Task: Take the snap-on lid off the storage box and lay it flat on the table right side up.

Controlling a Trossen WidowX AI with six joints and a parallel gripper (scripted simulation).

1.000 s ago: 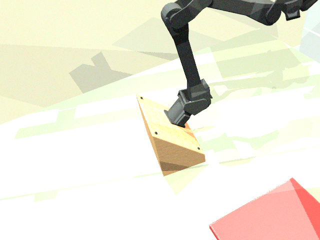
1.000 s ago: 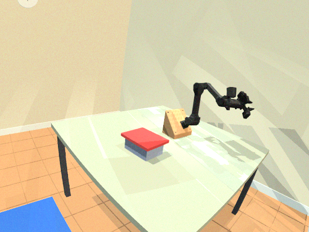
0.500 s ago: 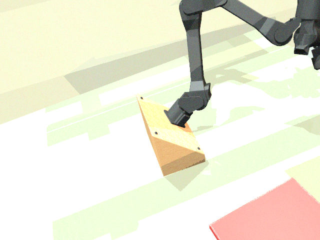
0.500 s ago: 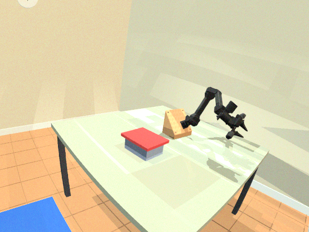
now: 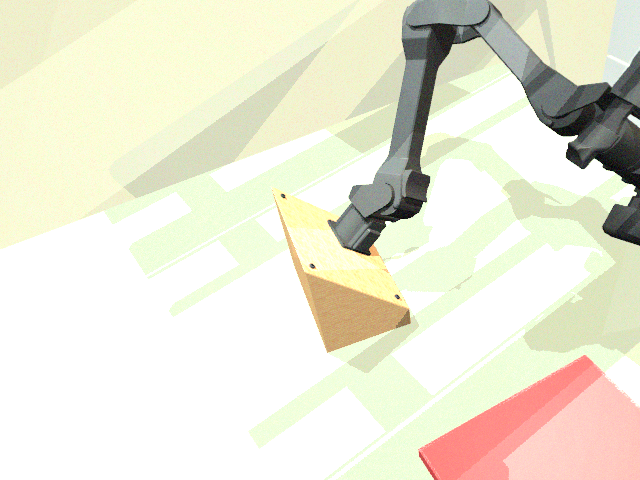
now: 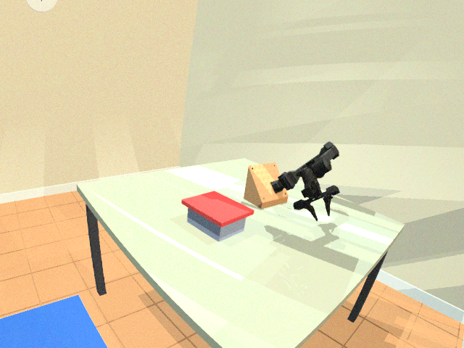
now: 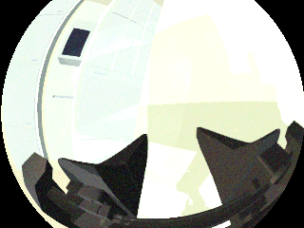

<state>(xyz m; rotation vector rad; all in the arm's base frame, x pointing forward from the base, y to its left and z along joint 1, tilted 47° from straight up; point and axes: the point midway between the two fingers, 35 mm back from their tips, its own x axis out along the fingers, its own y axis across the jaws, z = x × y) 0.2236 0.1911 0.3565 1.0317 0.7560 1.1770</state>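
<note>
The red lid lies 360 mm to the right of my gripper tip, 210 mm ahead of it and 50 mm below it. Round my gripper tip: storage box: 360 mm to the right, 210 mm ahead, 100 mm below.
</note>
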